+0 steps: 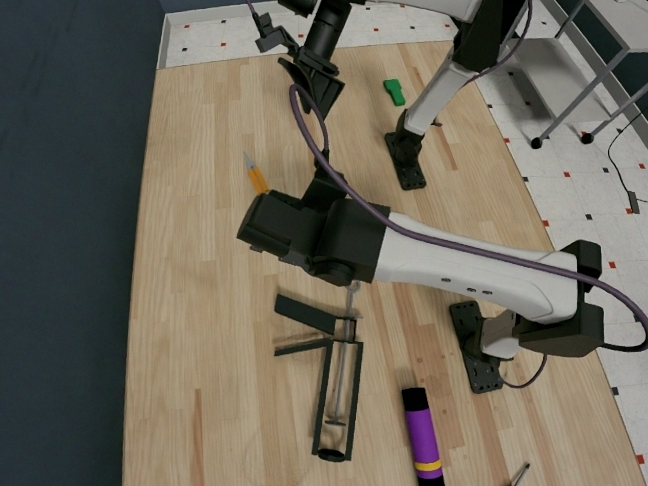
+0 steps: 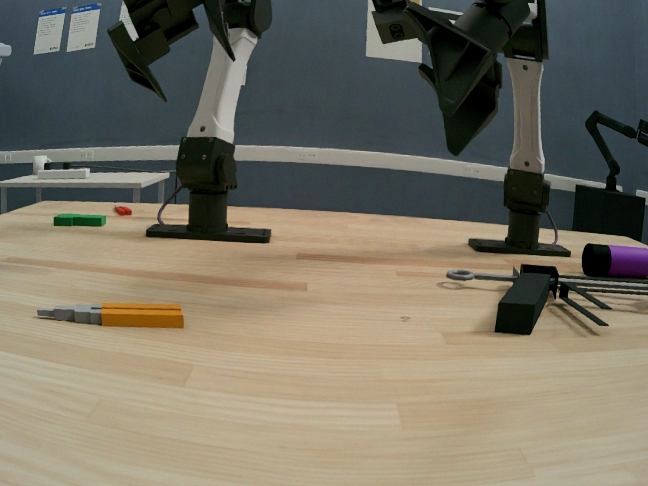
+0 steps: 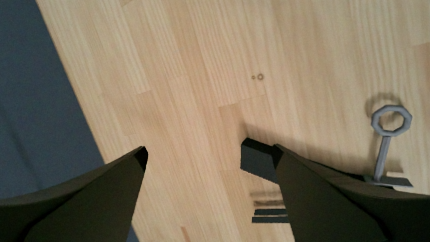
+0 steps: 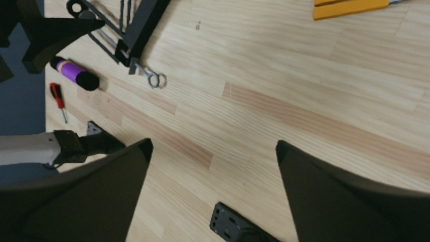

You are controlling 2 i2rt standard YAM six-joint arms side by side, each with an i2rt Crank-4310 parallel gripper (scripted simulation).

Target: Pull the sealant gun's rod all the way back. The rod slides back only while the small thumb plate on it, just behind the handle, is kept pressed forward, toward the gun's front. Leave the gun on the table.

Note:
I see my left gripper point(image 2: 448, 134), my right gripper point(image 2: 199, 78) and a black sealant gun point(image 1: 300, 312).
The black sealant gun shows as well in image 3 point(image 3: 256, 158). My left gripper shows as well in image 3 point(image 3: 209, 148). My right gripper also shows in image 4 point(image 4: 214, 142).

